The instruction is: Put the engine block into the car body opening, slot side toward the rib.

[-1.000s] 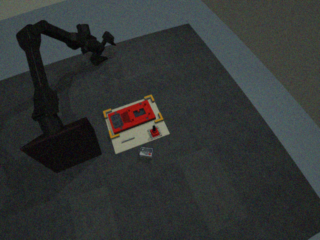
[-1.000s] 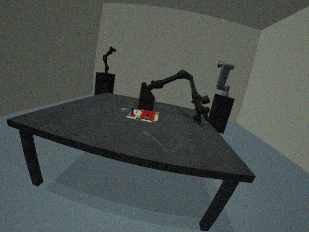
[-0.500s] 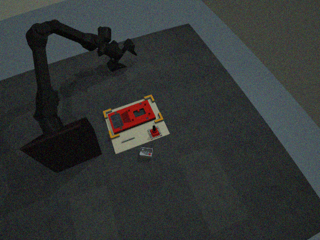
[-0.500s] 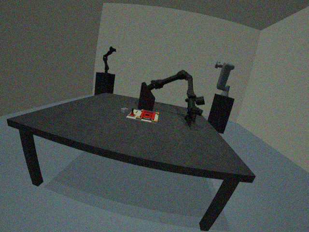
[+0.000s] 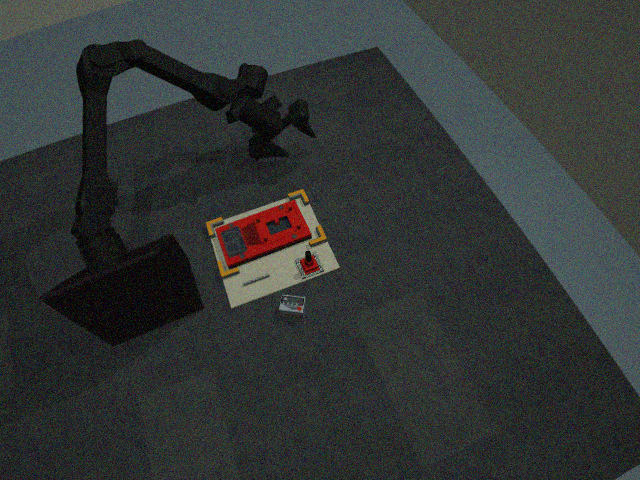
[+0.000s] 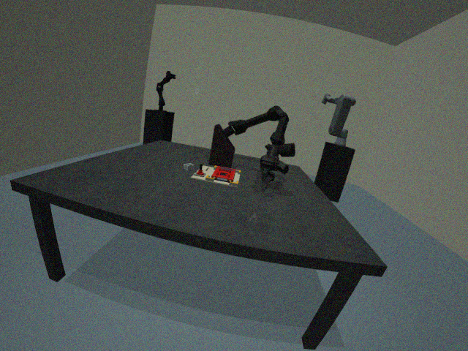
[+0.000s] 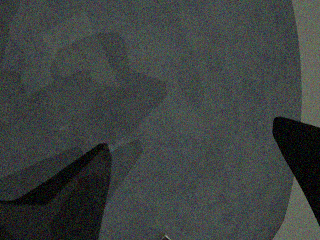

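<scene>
My gripper tip is 60 mm past the black post, 320 mm to the left of it and 10 mm above it. The rest, counted from my gripper tip: thin grey bar 130 mm behind, 230 mm to the right, 30 mm below; engine block 120 mm behind, 400 mm to the right, 30 mm below.
</scene>
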